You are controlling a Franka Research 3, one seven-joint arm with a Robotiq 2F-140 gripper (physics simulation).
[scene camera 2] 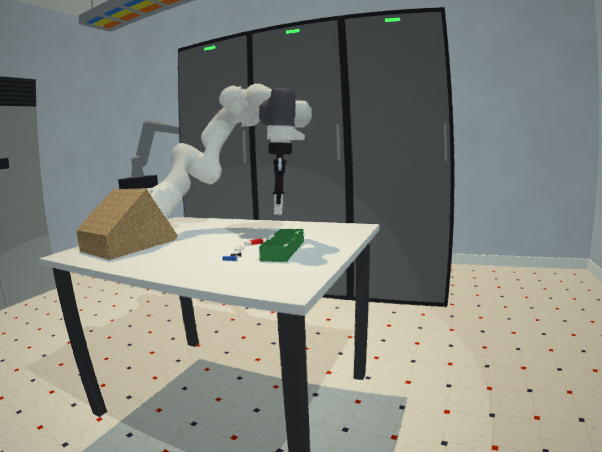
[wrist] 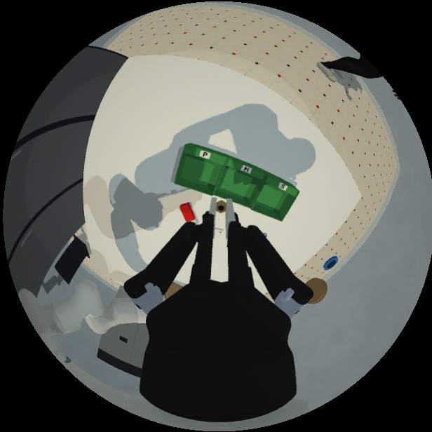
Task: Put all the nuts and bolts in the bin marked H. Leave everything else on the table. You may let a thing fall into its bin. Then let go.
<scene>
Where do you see a green three-part bin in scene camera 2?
280, 248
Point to a green three-part bin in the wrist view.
211, 172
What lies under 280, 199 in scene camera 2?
My gripper.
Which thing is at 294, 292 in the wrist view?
My gripper.
</scene>
